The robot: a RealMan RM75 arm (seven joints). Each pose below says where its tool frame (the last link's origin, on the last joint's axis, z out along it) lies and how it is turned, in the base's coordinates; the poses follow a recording.
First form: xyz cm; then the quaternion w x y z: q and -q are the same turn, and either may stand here.
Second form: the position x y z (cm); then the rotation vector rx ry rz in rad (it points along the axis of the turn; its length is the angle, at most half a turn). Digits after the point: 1 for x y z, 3 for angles.
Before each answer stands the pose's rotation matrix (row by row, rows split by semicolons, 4 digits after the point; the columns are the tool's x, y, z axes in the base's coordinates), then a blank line. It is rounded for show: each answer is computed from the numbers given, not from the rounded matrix.
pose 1, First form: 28.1 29.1 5.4 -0.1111 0.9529 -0.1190 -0.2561
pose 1, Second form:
0.8405 -0.2837 -0.4616; -0.1699 -0.9470 0.2727; -0.5145 -0.1508 -0.8442

28.1 29.1 5.4 -2.799 0.349 0.752
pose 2, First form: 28.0 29.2 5.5 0.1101 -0.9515 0.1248 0.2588
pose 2, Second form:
0.8349 -0.2945 -0.4650; -0.1805 -0.9446 0.2741; -0.5200 -0.1449 -0.8418

28.0 29.2 5.5 -2.796 0.367 0.761
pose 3, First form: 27.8 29.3 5.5 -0.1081 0.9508 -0.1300 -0.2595
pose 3, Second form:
0.8315 -0.3033 -0.4654; -0.1911 -0.9428 0.2730; -0.5216 -0.1381 -0.8419

27.8 29.3 5.5 -2.798 0.382 0.764
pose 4, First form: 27.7 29.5 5.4 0.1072 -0.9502 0.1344 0.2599
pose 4, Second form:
0.8288 -0.3111 -0.4651; -0.1997 -0.9409 0.2736; -0.5227 -0.1339 -0.8419

27.7 29.5 5.4 -2.797 0.396 0.765
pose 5, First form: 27.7 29.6 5.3 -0.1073 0.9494 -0.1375 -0.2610
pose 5, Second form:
0.8259 -0.3171 -0.4661; -0.2051 -0.9392 0.2755; -0.5251 -0.1320 -0.8407

27.7 29.6 5.3 -2.795 0.405 0.768
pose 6, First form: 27.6 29.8 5.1 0.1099 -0.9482 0.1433 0.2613
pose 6, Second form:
0.8224 -0.3292 -0.4640; -0.2143 -0.9348 0.2833; -0.5270 -0.1335 -0.8393

27.6 29.8 5.1 -2.787 0.421 0.768
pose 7, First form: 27.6 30.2 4.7 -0.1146 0.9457 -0.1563 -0.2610
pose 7, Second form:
0.8149 -0.3554 -0.4578; -0.2358 -0.9249 0.2983; -0.5295 -0.1352 -0.8375

27.6 30.2 4.7 -2.772 0.458 0.765
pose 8, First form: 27.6 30.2 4.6 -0.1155 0.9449 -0.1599 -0.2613
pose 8, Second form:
0.8123 -0.3625 -0.4569; -0.2418 -0.9222 0.3018; -0.5307 -0.1347 -0.8368

27.6 30.2 4.6 -2.768 0.468 0.766
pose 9, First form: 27.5 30.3 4.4 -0.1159 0.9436 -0.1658 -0.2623
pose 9, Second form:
0.8074 -0.3737 -0.4565; -0.2521 -0.9182 0.3057; -0.5334 -0.1317 -0.8355

27.5 30.3 4.4 -2.764 0.486 0.768
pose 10, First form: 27.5 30.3 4.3 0.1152 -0.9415 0.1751 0.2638
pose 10, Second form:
0.7995 -0.3905 -0.4564; -0.2689 -0.9121 0.3093; -0.5371 -0.1245 -0.8343

27.5 30.3 4.3 -2.759 0.513 0.773
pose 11, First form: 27.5 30.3 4.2 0.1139 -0.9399 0.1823 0.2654
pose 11, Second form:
0.7927 -0.4031 -0.4573; -0.2822 -0.9076 0.3109; -0.5404 -0.1173 -0.8332

27.5 30.3 4.2 -2.756 0.535 0.778
